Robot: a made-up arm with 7 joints. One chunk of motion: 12 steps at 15 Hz.
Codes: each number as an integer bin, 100 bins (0 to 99) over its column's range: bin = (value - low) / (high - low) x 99, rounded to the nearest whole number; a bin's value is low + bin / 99 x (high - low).
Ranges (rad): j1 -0.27..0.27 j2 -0.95..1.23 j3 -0.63..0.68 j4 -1.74..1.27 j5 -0.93..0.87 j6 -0.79..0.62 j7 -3..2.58
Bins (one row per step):
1: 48 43 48 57 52 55 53
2: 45 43 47 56 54 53 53
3: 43 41 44 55 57 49 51
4: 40 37 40 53 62 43 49
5: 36 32 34 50 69 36 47
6: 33 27 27 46 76 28 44
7: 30 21 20 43 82 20 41
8: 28 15 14 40 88 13 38
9: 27 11 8 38 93 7 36
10: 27 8 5 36 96 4 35
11: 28 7 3 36 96 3 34
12: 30 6 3 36 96 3 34
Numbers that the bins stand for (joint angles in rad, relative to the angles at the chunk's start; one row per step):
1: -0.0082 -0.0031 0.0052 -0.0070 0.0155 -0.0067 -0.0127
2: -0.0245 -0.0031 -0.0081 -0.0374 0.0518 -0.0352 -0.0127
3: -0.0355 -0.0472 -0.0478 -0.0678 0.1064 -0.0921 -0.1255
4: -0.0518 -0.1353 -0.1007 -0.1286 0.1973 -0.1776 -0.2382
5: -0.0736 -0.2454 -0.1801 -0.2198 0.3245 -0.2773 -0.3509
6: -0.0900 -0.3555 -0.2727 -0.3414 0.4518 -0.3912 -0.5200
7: -0.1064 -0.4876 -0.3654 -0.4326 0.5609 -0.5052 -0.6891
8: -0.1173 -0.6197 -0.4447 -0.5238 0.6700 -0.6048 -0.8582
9: -0.1227 -0.7078 -0.5241 -0.5846 0.7609 -0.6903 -0.9709
10: -0.1227 -0.7738 -0.5638 -0.6455 0.8155 -0.7330 -1.0273
11: -0.1173 -0.7959 -0.5903 -0.6455 0.8155 -0.7473 -1.0836
12: -0.1064 -0.8179 -0.5903 -0.6455 0.8155 -0.7473 -1.0836

